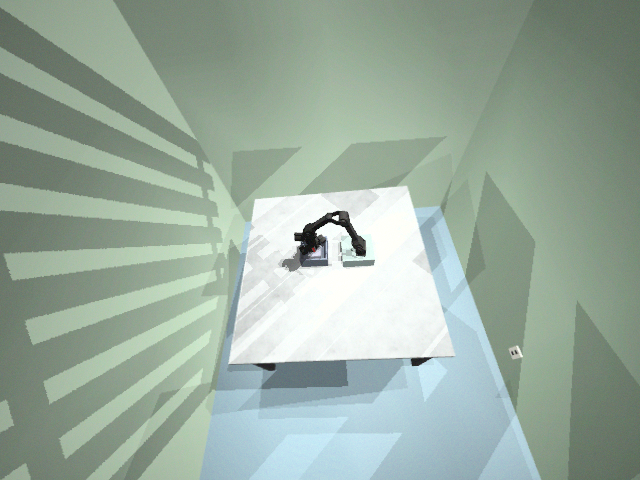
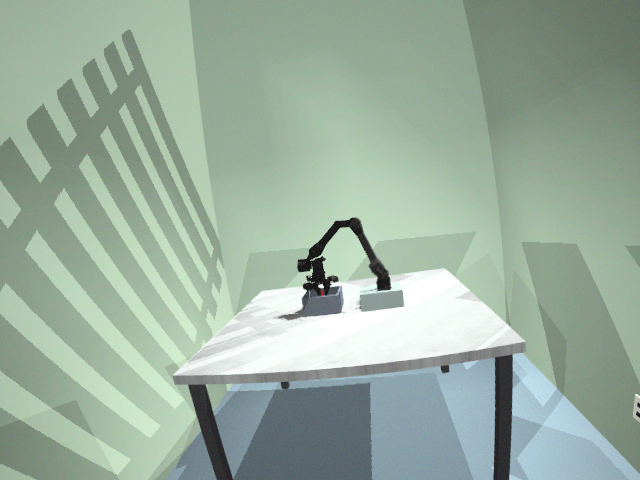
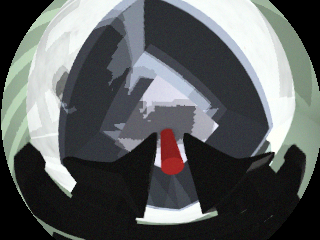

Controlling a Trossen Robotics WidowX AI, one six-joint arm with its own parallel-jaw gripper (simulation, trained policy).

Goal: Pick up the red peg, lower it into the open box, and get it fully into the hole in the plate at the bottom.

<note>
In view: the gripper (image 3: 170, 136), a red peg (image 3: 171, 162), a grey box (image 2: 313, 305) and a plate (image 3: 162, 106).
The grey box is seen too in image 3 (image 3: 118, 62). Image 2 misses the plate, which is hidden by the grey box.
</note>
